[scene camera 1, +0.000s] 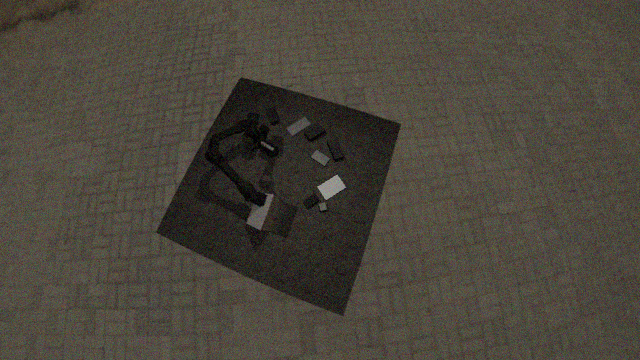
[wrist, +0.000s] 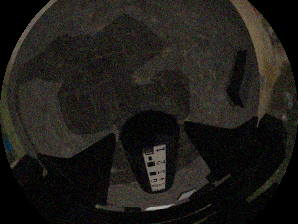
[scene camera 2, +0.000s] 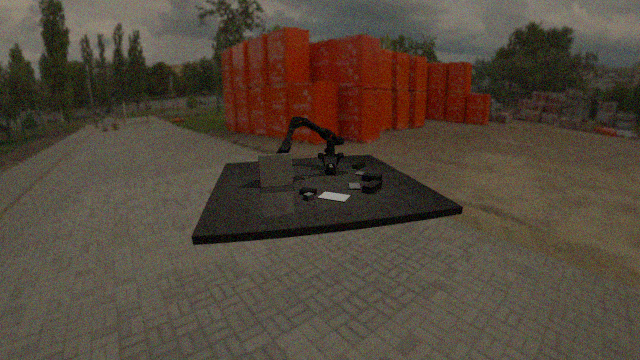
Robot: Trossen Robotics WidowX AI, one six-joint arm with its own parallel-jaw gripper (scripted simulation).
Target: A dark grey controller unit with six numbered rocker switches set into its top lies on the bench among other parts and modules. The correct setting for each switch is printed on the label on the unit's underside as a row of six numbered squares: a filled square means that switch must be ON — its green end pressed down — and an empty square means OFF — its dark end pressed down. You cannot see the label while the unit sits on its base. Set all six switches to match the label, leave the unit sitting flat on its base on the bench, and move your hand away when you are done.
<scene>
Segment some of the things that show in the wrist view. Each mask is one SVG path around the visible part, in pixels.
The gripper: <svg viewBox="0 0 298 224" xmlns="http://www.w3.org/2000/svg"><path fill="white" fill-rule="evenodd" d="M287 136L283 120L269 116L269 113L265 113L259 120L258 127L258 117L253 117L234 129L214 125L210 127L185 120L186 135L190 143L196 145L194 148L197 148L205 164L212 171L214 179L220 181L229 173L230 177L194 200L150 212L114 212L94 208L96 204L105 206L108 200L106 197L112 172L110 169L117 143L113 132L71 159L37 153L37 159L33 159L25 153L12 172L25 196L49 224L249 224L273 196L278 183L273 183L269 189L266 188L265 192L253 198L253 201L247 202L245 198L266 184L270 176L281 167L286 156Z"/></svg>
A dark module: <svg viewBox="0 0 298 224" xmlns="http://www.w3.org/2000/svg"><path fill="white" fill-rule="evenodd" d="M242 49L242 51L237 51L237 59L235 59L237 61L234 64L233 76L231 76L227 93L229 93L230 100L233 100L234 105L245 108L247 97L249 97L251 80L253 80L251 77L253 77L254 65L251 63L247 49L245 51Z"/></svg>
</scene>
